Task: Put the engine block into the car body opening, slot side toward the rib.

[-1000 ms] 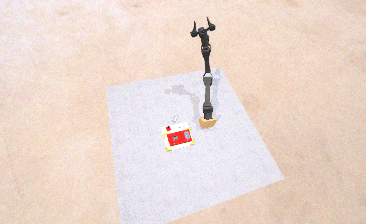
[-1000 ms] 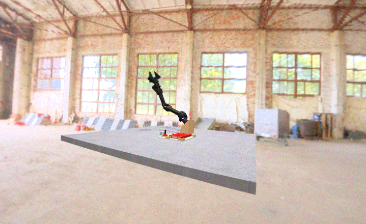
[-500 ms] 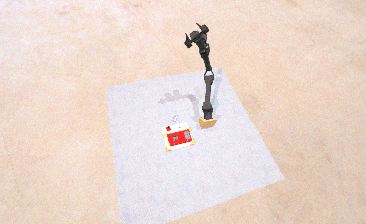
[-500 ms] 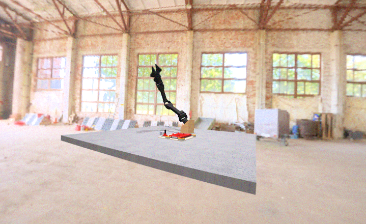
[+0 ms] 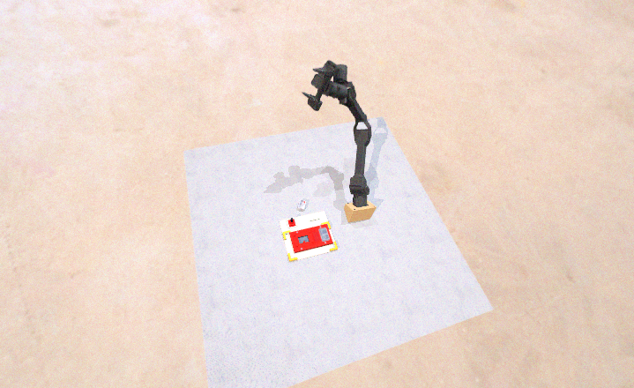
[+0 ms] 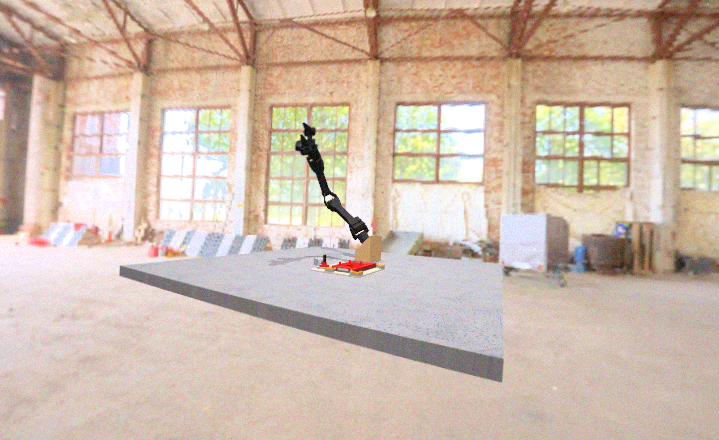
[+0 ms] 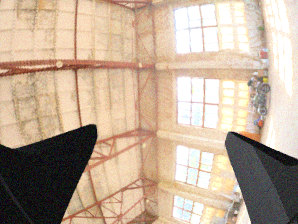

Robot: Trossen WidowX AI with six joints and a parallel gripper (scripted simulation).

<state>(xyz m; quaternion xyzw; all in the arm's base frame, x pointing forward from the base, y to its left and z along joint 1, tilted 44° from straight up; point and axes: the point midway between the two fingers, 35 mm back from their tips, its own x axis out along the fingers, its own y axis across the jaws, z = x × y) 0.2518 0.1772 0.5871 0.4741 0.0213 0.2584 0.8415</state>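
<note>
The engine block is 66 cm below my gripper tip, 17 cm to the left of it and 4 cm ahead of it. Also, from my gripper tip: black post: 63 cm below, 26 cm to the left, 11 cm ahead.
</note>
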